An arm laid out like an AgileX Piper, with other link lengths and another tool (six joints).
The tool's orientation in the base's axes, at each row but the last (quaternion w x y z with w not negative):
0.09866, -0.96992, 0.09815, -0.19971
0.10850, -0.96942, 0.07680, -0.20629
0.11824, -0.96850, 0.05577, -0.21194
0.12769, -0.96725, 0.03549, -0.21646
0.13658, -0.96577, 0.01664, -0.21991
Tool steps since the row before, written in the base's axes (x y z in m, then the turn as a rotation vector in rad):
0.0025, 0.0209, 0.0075, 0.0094, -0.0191, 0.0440
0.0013, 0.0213, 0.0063, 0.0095, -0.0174, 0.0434
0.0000, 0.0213, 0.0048, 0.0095, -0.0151, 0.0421
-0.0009, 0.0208, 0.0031, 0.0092, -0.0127, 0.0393
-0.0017, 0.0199, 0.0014, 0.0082, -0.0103, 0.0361
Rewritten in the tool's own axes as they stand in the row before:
0.0002, -0.0222, -0.0026, 0.0291, 0.0068, -0.0387
-0.0005, -0.0222, -0.0013, 0.0286, 0.0053, -0.0378
-0.0015, -0.0218, 0.0001, 0.0277, 0.0034, -0.0362
-0.0021, -0.0209, 0.0017, 0.0260, 0.0018, -0.0333
-0.0028, -0.0196, 0.0032, 0.0235, 0.0004, -0.0304

